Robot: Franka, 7 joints.
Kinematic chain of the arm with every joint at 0, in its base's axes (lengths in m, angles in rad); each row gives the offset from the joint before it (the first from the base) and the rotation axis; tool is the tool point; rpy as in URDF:
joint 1: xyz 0 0 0.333 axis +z
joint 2: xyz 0 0 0 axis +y
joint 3: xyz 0 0 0.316 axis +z
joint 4: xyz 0.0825 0 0 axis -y
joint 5: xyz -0.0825 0 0.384 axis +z
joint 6: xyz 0 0 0 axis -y
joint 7: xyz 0.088 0 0 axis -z
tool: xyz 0 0 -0.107 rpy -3.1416 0 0
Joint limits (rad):
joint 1: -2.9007..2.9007
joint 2: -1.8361..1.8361
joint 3: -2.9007..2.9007
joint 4: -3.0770..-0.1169
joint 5: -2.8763..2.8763
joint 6: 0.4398..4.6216
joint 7: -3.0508..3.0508
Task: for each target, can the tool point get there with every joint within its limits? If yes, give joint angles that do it. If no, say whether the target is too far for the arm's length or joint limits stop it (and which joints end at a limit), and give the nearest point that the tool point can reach.
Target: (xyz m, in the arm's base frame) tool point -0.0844 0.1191 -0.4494
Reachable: no: joint limits stop it (at a limit: joint 2) | nearest point -0.0974 0.1374 -0.3482 | short by 0.104 m
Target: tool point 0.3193 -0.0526 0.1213
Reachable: yes | joints 1.3568 -1.0457 -1.9179 -2.7432 -1.7009 2.0451 0.9412
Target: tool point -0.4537 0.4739 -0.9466
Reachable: no: too far | nearest point -0.3122 0.3261 -0.3335 | short by 0.646 m
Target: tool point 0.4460 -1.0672 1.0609
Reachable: no: too far | nearest point 0.2800 -0.6699 0.7899 | short by 0.509 m
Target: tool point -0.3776 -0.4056 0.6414
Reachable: yes | joints 1.5564 -0.0068 2.2316 -1.6192 -2.1720 3.4296 0.7535
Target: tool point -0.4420 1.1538 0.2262
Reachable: no: too far | nearest point -0.3058 0.7981 0.2591 | short by 0.382 m
